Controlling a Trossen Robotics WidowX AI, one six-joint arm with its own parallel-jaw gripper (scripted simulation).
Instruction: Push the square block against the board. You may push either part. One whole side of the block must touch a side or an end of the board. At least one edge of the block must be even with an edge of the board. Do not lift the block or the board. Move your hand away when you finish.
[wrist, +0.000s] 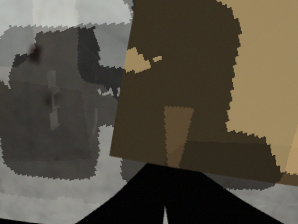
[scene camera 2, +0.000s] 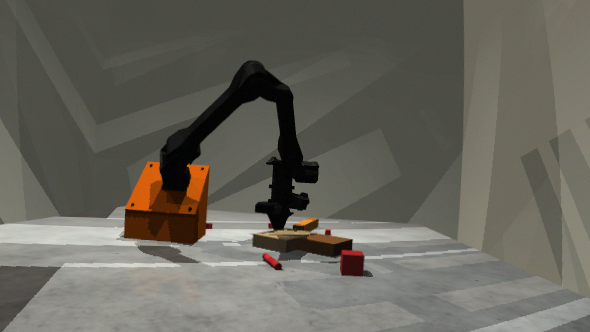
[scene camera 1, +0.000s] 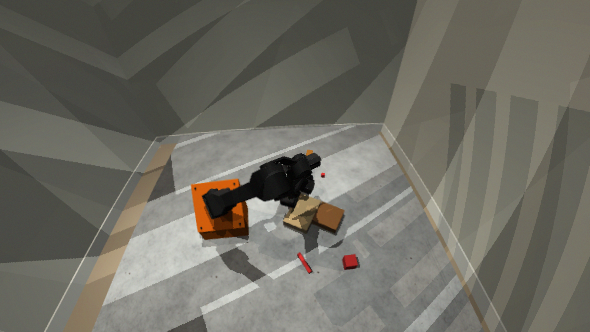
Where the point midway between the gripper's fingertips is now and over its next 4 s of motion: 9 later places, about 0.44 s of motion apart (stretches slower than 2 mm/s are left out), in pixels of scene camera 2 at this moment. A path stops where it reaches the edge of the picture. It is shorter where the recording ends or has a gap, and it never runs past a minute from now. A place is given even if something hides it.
The gripper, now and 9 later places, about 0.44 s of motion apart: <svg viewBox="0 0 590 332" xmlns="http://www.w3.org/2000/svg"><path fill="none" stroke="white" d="M278 236L282 237L285 237L288 238L283 236L277 236L277 219L279 218L278 221L271 224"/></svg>
